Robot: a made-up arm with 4 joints. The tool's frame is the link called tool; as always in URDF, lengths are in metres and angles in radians.
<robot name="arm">
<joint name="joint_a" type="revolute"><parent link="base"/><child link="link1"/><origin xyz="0 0 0.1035"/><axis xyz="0 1 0"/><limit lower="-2.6" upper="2.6"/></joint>
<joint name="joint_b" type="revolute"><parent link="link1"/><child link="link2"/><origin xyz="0.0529 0.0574 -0.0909"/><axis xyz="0 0 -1"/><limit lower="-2.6" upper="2.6"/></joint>
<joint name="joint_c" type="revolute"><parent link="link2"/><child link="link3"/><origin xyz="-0.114 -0.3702 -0.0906"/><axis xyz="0 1 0"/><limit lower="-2.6" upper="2.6"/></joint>
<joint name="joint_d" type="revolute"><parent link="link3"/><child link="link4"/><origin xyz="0.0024 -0.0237 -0.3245"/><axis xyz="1 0 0"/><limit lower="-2.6" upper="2.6"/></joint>
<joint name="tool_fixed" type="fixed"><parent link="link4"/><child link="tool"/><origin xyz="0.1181 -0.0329 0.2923"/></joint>
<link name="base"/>
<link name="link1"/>
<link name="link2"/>
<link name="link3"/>
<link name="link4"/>
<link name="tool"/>
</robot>
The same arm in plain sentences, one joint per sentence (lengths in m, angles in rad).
The arm has four revolute joints in a row. What follows holds with every joint at zero, and every direction is one of the base frame's.
Joint 1 lies 0.1035 m along +z from the base frame's origin and turns about +y, from -2.6 to 2.6 rad.
Joint 2 lies 0.0529 m along +x and 0.0574 m along +y and 0.0909 m along -z from joint 1 and turns about -z, from -2.6 to 2.6 rad.
Joint 3 lies 0.114 m along -x and 0.3702 m along -y and 0.0906 m along -z from joint 2 and turns about +y, from -2.6 to 2.6 rad.
Joint 4 lies 0.0024 m along +x and 0.0237 m along -y and 0.3245 m along -z from joint 3 and turns about +x, from -2.6 to 2.6 rad.
The tool frame, which is the frame that the pose is given for, lies 0.1181 m along +x and 0.0329 m along -y and 0.2923 m along +z from joint 4; its axes are parallel to the base frame's.

